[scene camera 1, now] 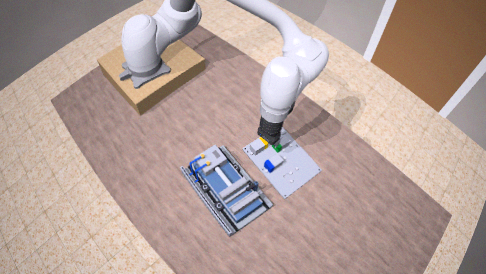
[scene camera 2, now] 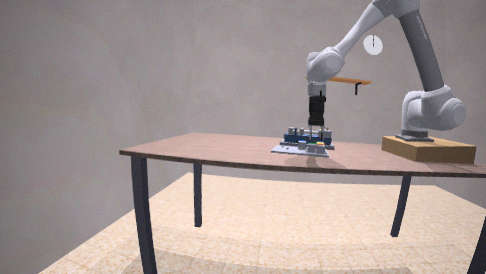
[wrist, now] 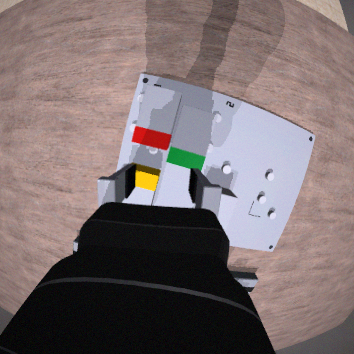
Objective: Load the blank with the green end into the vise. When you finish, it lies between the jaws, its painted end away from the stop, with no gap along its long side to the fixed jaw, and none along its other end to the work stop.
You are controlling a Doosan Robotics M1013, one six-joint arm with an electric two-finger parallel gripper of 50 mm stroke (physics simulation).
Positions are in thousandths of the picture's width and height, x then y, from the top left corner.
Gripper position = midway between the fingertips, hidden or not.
Note:
In view: the gripper (wrist: 459,501), a green-ended blank (wrist: 549,363), a yellow-ended blank (wrist: 414,504), a red-ended blank (wrist: 451,301) and a grey fixture plate (scene camera 1: 608,571).
The grey fixture plate shows as well in the wrist view (wrist: 713,400).

